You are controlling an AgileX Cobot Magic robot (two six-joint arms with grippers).
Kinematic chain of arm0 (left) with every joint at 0, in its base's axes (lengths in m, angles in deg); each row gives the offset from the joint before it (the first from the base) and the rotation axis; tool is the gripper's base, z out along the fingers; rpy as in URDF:
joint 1: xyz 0 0 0.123 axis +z
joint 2: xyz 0 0 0 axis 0.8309 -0.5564 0
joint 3: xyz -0.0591 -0.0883 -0.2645 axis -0.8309 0.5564 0
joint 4: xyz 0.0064 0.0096 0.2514 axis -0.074 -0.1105 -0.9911
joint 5: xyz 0 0 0 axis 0.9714 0.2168 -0.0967
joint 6: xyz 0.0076 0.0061 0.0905 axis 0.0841 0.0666 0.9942
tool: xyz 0 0 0 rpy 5.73 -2.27 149.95
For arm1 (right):
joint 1: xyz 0 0 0.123 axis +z
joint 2: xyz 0 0 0 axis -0.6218 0.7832 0
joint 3: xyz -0.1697 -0.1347 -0.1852 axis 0.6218 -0.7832 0
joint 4: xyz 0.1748 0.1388 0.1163 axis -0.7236 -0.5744 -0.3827
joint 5: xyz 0 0 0 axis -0.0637 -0.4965 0.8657
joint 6: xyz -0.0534 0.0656 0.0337 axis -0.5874 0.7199 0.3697
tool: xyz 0 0 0 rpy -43.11 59.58 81.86
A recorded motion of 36 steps. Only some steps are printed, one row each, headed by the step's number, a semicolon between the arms.
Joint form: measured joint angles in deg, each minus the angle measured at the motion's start. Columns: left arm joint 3, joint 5, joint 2, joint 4, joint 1, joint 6; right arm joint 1, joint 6, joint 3, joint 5, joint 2, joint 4.
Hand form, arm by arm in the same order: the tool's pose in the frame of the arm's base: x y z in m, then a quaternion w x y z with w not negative. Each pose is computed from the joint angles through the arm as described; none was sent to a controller.
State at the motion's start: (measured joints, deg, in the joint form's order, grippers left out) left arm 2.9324 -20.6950 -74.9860 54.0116 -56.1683 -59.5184; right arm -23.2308 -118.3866 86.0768 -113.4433 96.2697 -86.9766
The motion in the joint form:
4: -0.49 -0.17 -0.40 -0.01 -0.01 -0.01; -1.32 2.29 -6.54 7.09 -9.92 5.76
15: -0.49 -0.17 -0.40 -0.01 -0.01 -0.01; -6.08 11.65 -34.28 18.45 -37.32 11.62
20: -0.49 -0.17 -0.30 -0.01 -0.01 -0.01; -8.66 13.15 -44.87 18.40 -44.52 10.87
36: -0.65 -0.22 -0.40 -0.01 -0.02 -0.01; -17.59 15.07 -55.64 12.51 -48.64 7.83
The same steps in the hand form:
4: 0.0538 -0.0036 0.1794 0.60698 -0.11863 0.77684 -0.11844; 0.1212 0.0377 0.4042 0.65795 -0.21982 0.72002 0.01878
15: 0.0538 -0.0036 0.1794 0.60698 -0.11863 0.77684 -0.11844; 0.0554 0.0110 0.3053 0.72499 -0.13190 0.67595 -0.00838
20: 0.0537 -0.0036 0.1794 0.60766 -0.11853 0.77631 -0.11854; 0.0516 0.0082 0.2511 0.70410 -0.10717 0.70191 -0.00880
36: 0.0537 -0.0036 0.1802 0.60771 -0.11840 0.77627 -0.11864; 0.0535 0.0026 0.1831 0.62335 -0.03274 0.78104 -0.01839

